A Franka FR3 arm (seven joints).
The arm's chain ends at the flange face. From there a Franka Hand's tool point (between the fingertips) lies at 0.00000 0.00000 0.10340 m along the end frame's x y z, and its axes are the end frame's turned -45 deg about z.
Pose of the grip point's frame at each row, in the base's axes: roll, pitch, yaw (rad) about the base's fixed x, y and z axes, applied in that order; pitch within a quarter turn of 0, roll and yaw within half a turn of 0; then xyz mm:
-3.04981, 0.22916, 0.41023, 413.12, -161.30, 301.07
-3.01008, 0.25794, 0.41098, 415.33, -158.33, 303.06
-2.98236, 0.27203, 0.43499, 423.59, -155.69, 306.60
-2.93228, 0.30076, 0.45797, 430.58, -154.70, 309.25
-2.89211, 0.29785, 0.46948, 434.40, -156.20, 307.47
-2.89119, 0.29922, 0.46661, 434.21, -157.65, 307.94
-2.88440, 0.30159, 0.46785, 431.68, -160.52, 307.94
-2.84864, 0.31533, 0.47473, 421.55, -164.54, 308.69
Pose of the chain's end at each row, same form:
3.04138, 0.22565, -0.39710, 438.35, -160.66, 401.34
3.04724, 0.27343, -0.40449, 444.72, -160.31, 402.18
3.05559, 0.30258, -0.38537, 455.38, -159.00, 404.94
3.06772, 0.35737, -0.37261, 466.95, -160.72, 405.85
3.09778, 0.38376, -0.36205, 472.17, -165.66, 403.26
3.09733, 0.38533, -0.36536, 472.11, -167.25, 403.66
3.10015, 0.39173, -0.36506, 470.05, -170.60, 403.43
3.11395, 0.42621, -0.36355, 462.51, -177.06, 402.80

